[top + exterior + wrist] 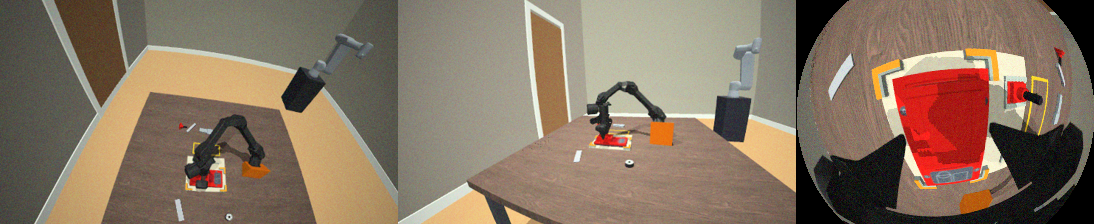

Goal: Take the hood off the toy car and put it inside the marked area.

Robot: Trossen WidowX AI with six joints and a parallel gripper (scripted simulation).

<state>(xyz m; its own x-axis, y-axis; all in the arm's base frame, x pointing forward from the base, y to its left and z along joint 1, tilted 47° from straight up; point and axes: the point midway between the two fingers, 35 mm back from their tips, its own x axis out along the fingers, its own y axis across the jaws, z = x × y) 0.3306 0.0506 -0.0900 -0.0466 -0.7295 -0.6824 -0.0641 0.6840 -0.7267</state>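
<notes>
Now: gripper tip right at the hood. Round my gripper tip: grey bar: 90 mm ahead, 210 mm to the left, 40 mm below.
</notes>
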